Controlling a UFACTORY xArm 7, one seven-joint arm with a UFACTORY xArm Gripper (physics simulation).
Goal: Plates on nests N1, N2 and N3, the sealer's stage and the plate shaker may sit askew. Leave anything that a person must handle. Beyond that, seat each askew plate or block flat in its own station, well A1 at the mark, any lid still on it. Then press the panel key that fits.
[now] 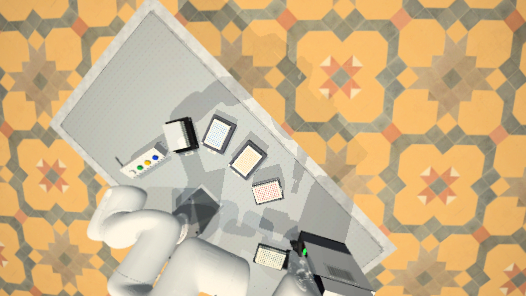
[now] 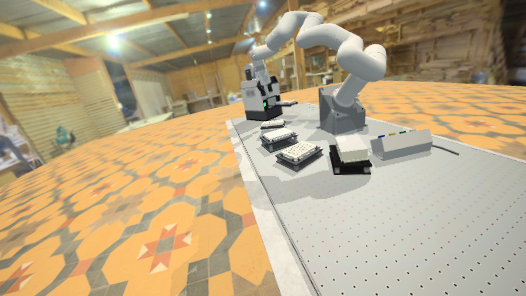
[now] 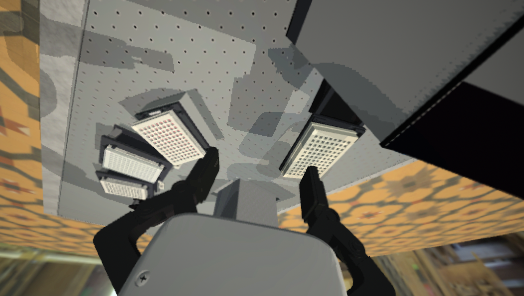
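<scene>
My gripper (image 1: 298, 246) (image 2: 268, 90) (image 3: 261, 166) is open and empty, high beside the sealer (image 1: 330, 265) (image 2: 254, 100). A pale plate (image 1: 270, 257) (image 2: 286, 103) (image 3: 320, 150) is on the sealer's extended stage. The red-well plate (image 1: 267, 192) (image 2: 273, 123) (image 3: 171, 138), amber-well plate (image 1: 248, 159) (image 2: 278, 135) (image 3: 132, 164) and blue-well plate (image 1: 218, 134) (image 2: 299, 150) (image 3: 124, 189) are on the nests in a row. A white block (image 1: 174, 136) (image 2: 352, 148) on the black shaker (image 1: 190, 134) (image 2: 351, 169) looks shifted towards the panel. Nest labels and A1 marks are too small to read.
The key panel (image 1: 144, 162) (image 2: 402, 143) has blue, yellow, green and white keys and stands beside the shaker, with a cable at its far end. The arm's grey base (image 1: 202, 202) (image 2: 342, 117) stands between panel and sealer. The sealer shows a green light.
</scene>
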